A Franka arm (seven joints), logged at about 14 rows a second.
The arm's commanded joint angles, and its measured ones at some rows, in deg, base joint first. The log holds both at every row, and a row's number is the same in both.
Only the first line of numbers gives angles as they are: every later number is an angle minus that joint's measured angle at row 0.
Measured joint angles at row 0:
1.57, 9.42, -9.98, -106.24, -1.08, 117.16, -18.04
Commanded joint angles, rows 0 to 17:
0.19, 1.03, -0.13, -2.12, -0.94, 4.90, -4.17
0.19, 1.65, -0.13, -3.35, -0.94, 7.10, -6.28
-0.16, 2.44, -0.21, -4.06, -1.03, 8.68, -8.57
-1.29, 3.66, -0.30, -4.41, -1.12, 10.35, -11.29
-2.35, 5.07, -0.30, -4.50, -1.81, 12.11, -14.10
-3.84, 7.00, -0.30, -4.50, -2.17, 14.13, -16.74
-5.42, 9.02, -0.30, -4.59, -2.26, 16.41, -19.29
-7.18, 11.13, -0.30, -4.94, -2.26, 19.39, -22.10
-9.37, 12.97, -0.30, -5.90, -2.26, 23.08, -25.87
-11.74, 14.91, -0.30, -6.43, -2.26, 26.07, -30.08
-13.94, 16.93, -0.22, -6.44, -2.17, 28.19, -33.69
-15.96, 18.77, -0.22, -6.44, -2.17, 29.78, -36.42
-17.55, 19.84, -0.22, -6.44, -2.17, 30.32, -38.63
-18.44, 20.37, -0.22, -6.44, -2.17, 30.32, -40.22
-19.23, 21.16, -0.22, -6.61, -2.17, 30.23, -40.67
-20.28, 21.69, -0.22, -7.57, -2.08, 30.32, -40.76
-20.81, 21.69, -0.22, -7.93, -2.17, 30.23, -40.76
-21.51, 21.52, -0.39, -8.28, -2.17, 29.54, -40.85
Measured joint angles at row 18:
-20.20, 22.21, -0.77, -7.23, -1.36, 30.05, -40.27
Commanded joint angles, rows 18 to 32:
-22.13, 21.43, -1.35, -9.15, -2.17, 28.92, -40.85
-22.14, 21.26, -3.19, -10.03, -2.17, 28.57, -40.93
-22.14, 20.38, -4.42, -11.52, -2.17, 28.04, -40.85
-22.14, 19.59, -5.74, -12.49, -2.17, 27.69, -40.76
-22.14, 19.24, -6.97, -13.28, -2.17, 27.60, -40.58
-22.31, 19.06, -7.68, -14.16, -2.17, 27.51, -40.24
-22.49, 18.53, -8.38, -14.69, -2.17, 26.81, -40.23
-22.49, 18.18, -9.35, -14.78, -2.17, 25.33, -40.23
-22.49, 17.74, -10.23, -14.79, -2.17, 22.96, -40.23
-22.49, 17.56, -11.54, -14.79, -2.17, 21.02, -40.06
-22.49, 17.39, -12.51, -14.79, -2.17, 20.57, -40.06
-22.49, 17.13, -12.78, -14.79, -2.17, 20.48, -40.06
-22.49, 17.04, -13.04, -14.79, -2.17, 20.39, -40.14
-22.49, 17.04, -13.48, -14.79, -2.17, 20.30, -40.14
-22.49, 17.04, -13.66, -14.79, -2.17, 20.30, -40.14
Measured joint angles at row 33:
-22.41, 19.37, -13.17, -12.88, -1.35, 21.24, -40.35
